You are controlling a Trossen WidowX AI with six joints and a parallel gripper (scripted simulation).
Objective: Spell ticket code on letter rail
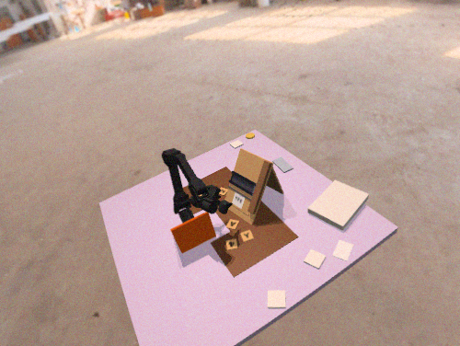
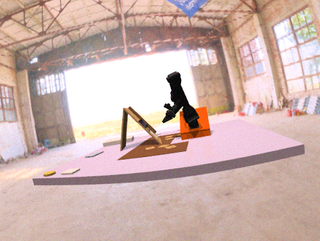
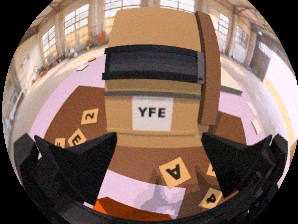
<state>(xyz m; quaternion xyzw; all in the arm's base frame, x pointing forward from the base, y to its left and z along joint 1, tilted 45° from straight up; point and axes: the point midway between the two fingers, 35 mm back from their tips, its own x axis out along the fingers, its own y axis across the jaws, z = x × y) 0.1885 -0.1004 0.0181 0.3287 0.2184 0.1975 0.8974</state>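
Right now the white ticket is 8 cm ahead of my gripper tip, 2 cm to the left of it and 7 cm below it. From my gripper tip the other things lie so: cream slab: 51 cm ahead, 32 cm to the right, 12 cm below; then brown mat: 2 cm behind, 4 cm to the left, 14 cm below; then grey plate: 51 cm ahead, 17 cm to the left, 13 cm below.
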